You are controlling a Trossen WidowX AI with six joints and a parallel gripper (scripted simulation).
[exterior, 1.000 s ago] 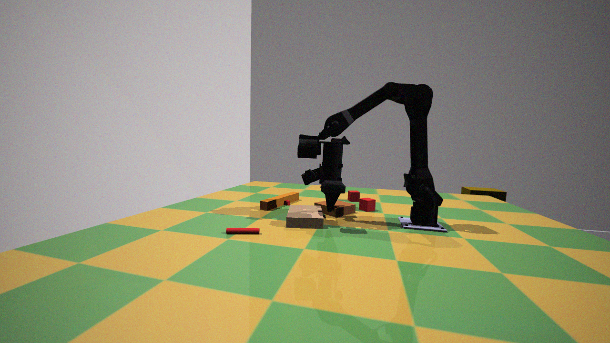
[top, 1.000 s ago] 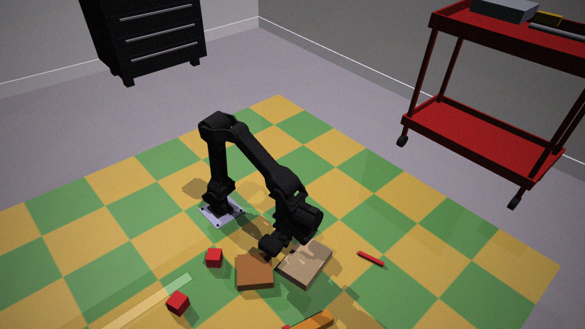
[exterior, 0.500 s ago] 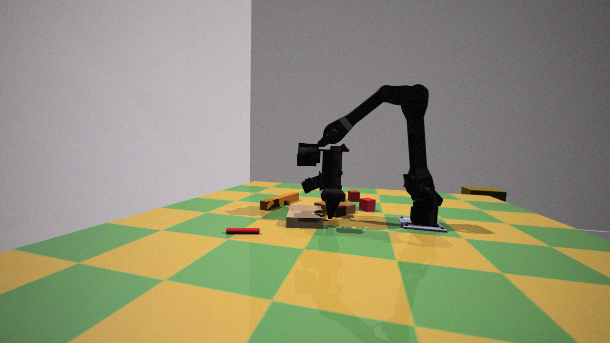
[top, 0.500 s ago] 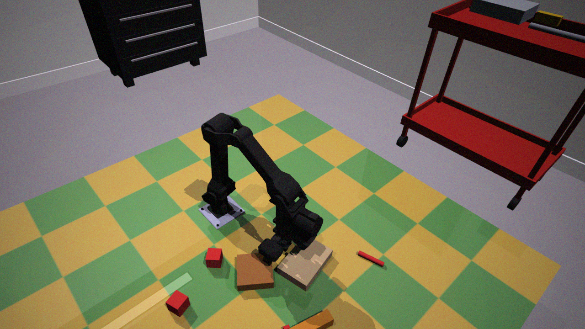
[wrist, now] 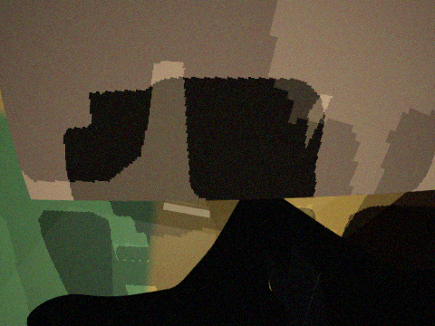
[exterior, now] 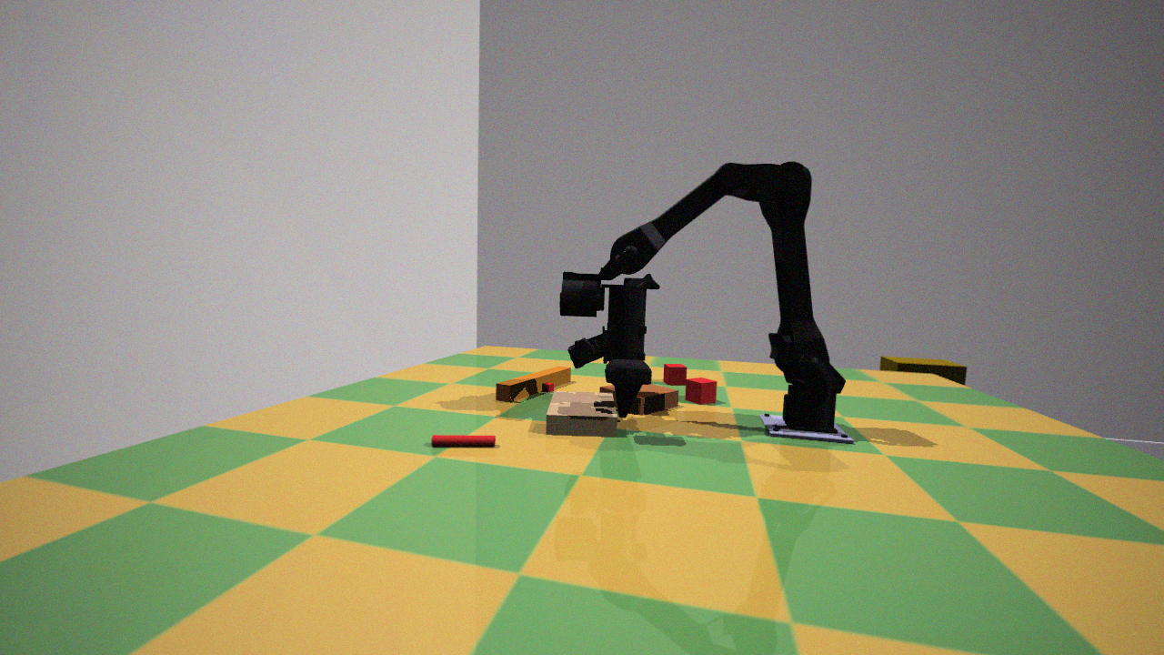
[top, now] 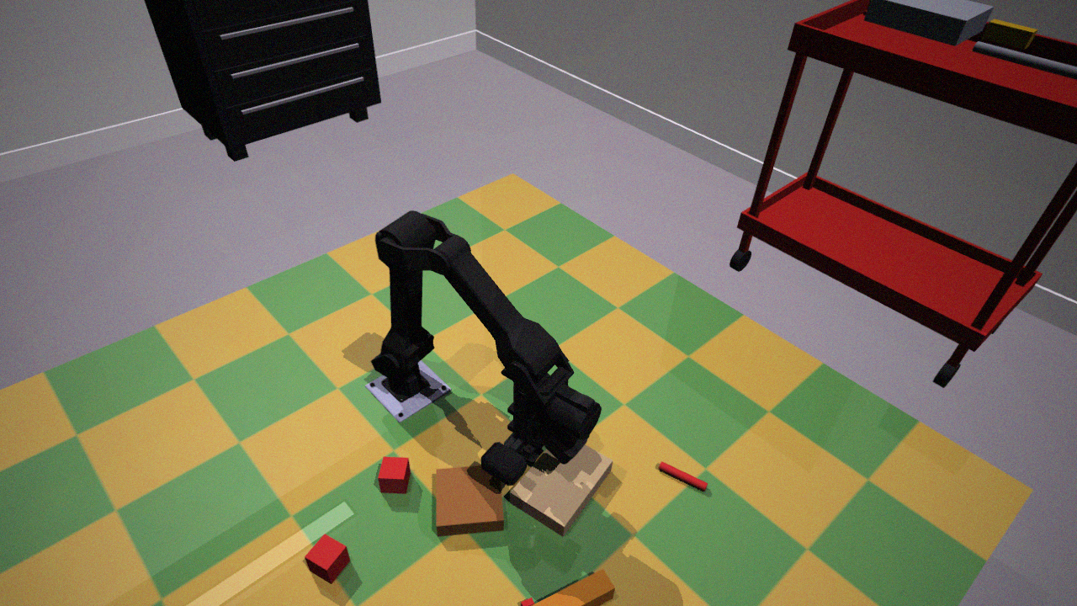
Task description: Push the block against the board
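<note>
Now: gripper tip 60 mm short of the tan board, 10 mm to the right of it and 10 mm below it. Round my gripper tip: brown square block 10 mm behind, 120 mm to the right, 10 mm above; orange bar 190 mm ahead, 160 mm to the right, 10 mm above; red rod 180 mm ahead, 170 mm to the left.
</note>
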